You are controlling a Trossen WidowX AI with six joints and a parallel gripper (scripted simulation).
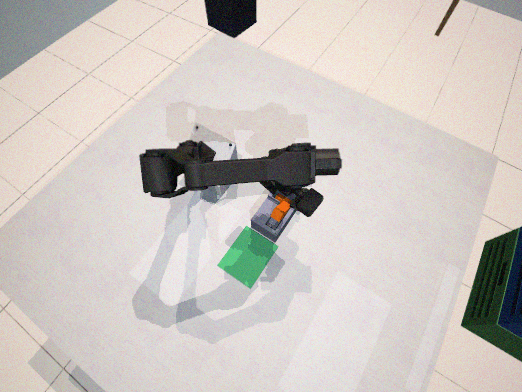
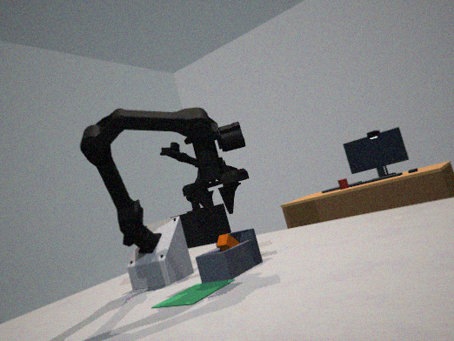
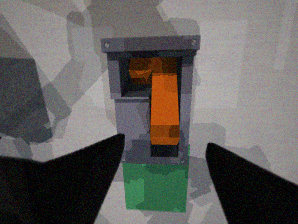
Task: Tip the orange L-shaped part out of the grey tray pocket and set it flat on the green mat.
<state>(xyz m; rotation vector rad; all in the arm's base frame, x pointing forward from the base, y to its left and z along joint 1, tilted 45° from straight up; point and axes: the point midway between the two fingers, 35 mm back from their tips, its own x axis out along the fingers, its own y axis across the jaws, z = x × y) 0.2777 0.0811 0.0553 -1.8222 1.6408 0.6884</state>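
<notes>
Right now the orange L-shaped part is 100 mm below my gripper tip, 20 mm to the left of it and 20 mm behind it. Also, from my gripper tip: green mat 160 mm below, 150 mm to the right.
</notes>
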